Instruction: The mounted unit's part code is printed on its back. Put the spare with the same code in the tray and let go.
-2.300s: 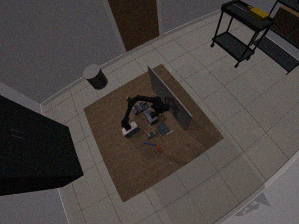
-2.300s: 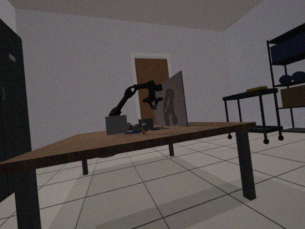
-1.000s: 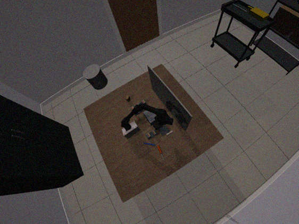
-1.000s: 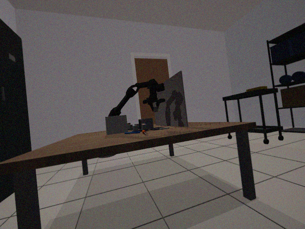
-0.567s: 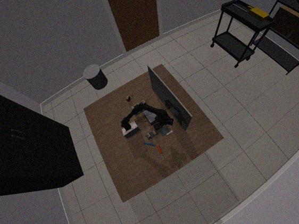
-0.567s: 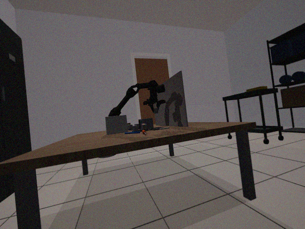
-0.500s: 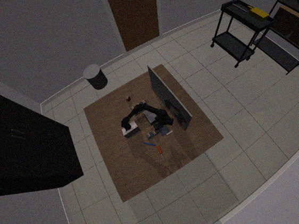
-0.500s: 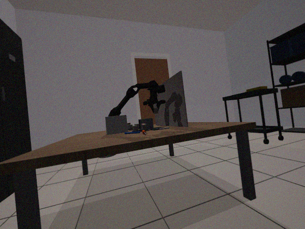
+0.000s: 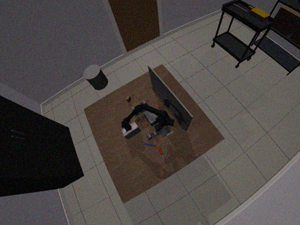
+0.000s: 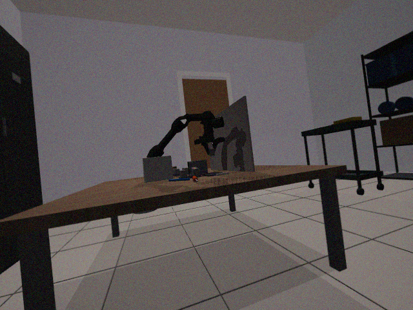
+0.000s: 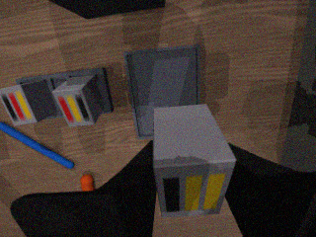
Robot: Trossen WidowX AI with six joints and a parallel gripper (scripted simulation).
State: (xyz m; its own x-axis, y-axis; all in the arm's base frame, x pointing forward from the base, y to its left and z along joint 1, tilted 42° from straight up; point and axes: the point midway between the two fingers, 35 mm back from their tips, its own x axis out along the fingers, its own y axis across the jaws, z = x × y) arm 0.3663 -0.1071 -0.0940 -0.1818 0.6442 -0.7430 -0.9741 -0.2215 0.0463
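The grey tray lies 10 mm behind my gripper tip and 130 mm below it. Also, from my gripper tip: grey spare block 30 mm above; then grey panel 160 mm ahead, 220 mm to the left, 100 mm above; then blue pen 220 mm behind, 90 mm to the right, 120 mm below.
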